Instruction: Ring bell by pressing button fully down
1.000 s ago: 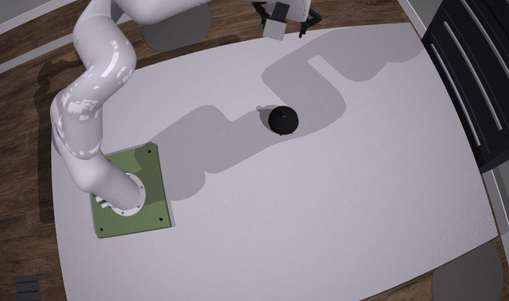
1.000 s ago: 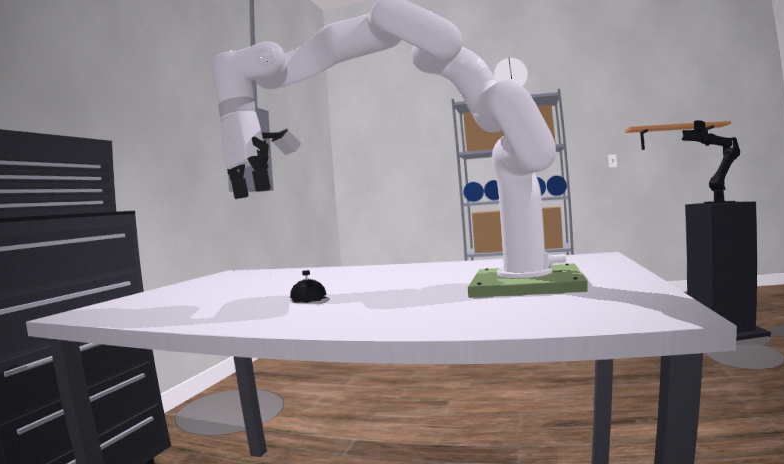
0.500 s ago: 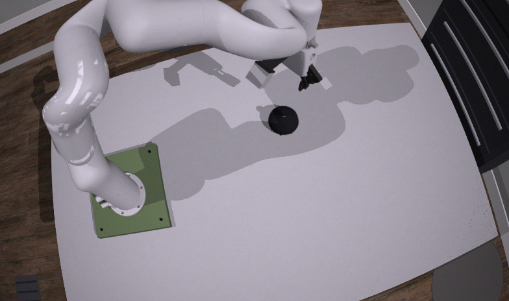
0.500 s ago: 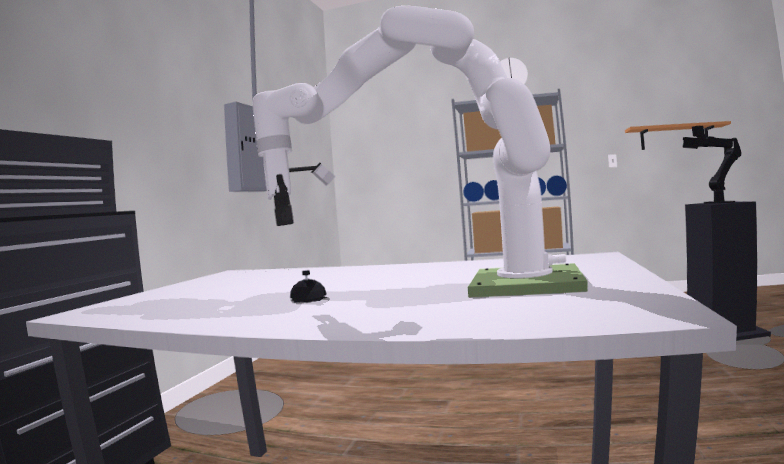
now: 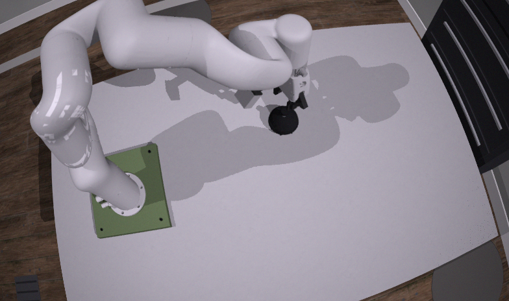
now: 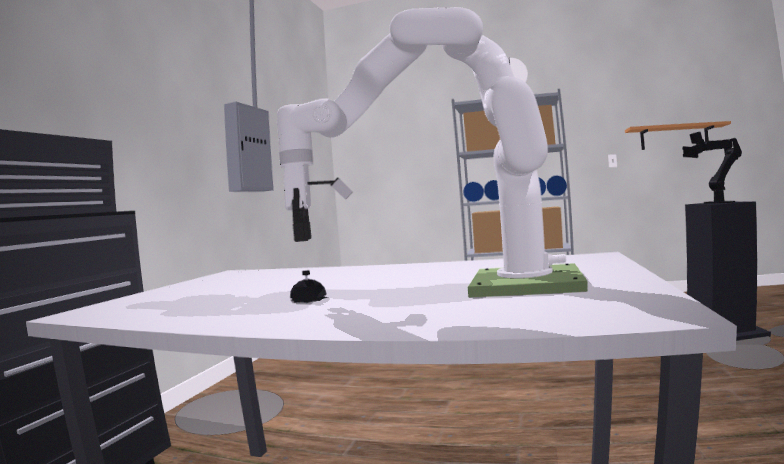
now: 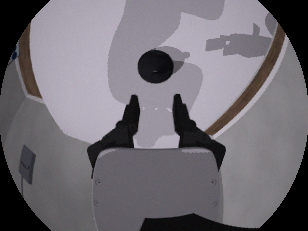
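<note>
Right now the black dome bell is 11 cm below my hand.
</note>
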